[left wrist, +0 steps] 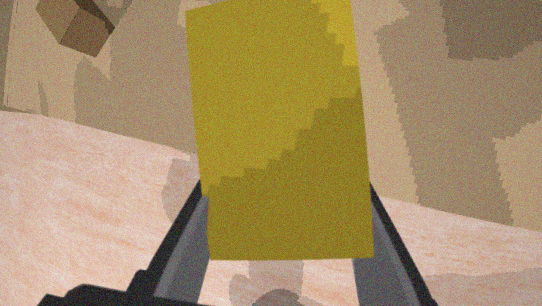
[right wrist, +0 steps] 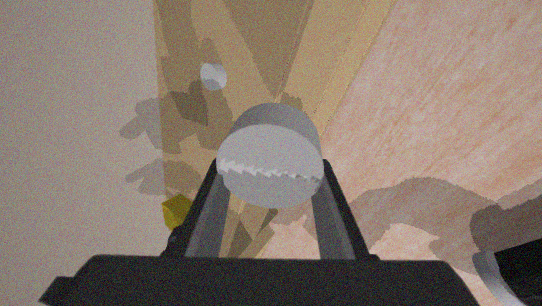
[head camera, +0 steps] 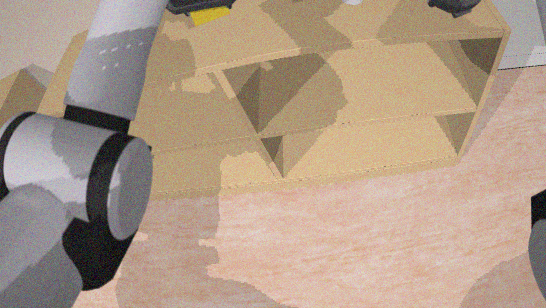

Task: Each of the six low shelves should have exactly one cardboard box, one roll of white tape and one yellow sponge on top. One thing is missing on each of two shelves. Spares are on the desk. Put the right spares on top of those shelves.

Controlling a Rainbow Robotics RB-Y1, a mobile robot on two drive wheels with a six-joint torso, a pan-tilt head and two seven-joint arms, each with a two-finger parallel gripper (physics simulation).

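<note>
A low wooden shelf [head camera: 240, 45] [left wrist: 135, 100] [right wrist: 230, 30] stands in front of me, its open compartments facing the floor side. My left gripper [head camera: 204, 6] [left wrist: 287, 182] is shut on a yellow sponge [head camera: 210, 16] [left wrist: 282, 125] [right wrist: 176, 211] and holds it above the shelf. My right gripper [head camera: 455, 6] [right wrist: 271, 169] is shut on a roll of white tape [right wrist: 270, 155]; in the head view that roll is hidden. Another white tape roll [head camera: 352, 1] [right wrist: 213, 76] lies on the shelf top. A brown cardboard box [left wrist: 85, 25] shows at the upper left of the left wrist view.
Pinkish wooden floor [head camera: 350, 240] [left wrist: 90, 200] [right wrist: 450, 100] lies before the shelf. My left arm [head camera: 107, 65] hides the shelf's left part in the head view. A tan angular shape [head camera: 22, 95] stands at the far left, and a pale grey surface [head camera: 520, 35] at the upper right.
</note>
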